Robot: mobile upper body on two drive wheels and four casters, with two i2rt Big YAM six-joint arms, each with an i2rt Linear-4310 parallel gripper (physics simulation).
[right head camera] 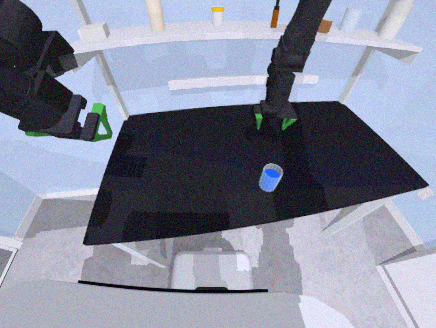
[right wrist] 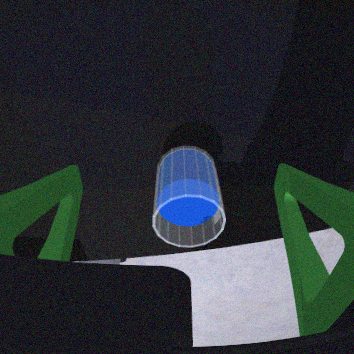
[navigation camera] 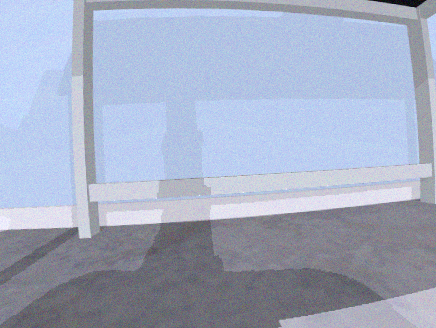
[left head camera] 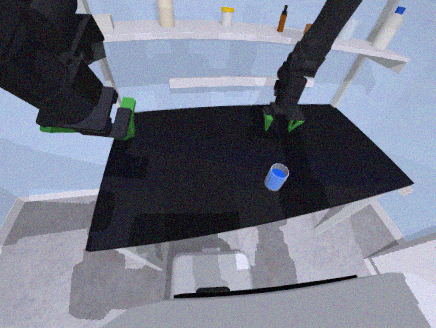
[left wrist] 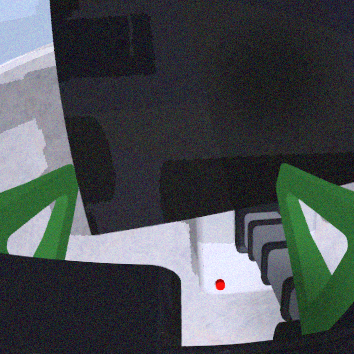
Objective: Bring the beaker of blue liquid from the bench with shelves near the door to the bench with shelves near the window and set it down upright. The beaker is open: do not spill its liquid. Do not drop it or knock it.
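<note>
The glass beaker of blue liquid stands upright on the black bench top, nearer its front edge and right of its middle in the head views. My right gripper is open and empty, behind the beaker and apart from it. In the right wrist view the beaker shows between the spread green fingers, but beyond them. My left gripper is open and empty, at the left end of the bench. Neither head view shows a door or window.
A shelf behind the bench holds a yellow-capped jar, an amber bottle and other containers. A rail runs below it. In the navigation view, bench legs and a low crossbar stand ahead.
</note>
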